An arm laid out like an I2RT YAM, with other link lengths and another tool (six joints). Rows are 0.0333 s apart.
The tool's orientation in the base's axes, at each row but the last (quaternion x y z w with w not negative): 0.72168, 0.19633, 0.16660, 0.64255; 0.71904, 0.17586, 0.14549, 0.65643; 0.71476, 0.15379, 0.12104, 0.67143; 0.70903, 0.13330, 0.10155, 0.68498; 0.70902, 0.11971, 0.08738, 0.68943
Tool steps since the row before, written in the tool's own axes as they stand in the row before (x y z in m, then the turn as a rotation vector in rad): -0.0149, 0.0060, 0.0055, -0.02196, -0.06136, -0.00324; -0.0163, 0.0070, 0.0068, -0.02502, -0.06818, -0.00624; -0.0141, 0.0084, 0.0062, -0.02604, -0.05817, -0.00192; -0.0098, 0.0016, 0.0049, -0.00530, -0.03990, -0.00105; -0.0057, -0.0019, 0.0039, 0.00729, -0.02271, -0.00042
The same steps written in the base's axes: -0.0098, -0.0127, 0.0055, -0.02490, -0.00217, -0.06028; -0.0112, -0.0138, 0.0067, -0.02938, -0.00033, -0.06671; -0.0102, -0.0115, 0.0084, -0.02811, -0.00522, -0.05699; -0.0076, -0.0079, 0.0018, -0.00734, 0.00029, -0.03959; -0.0044, -0.0053, -0.0018, 0.00573, 0.00299, -0.02296
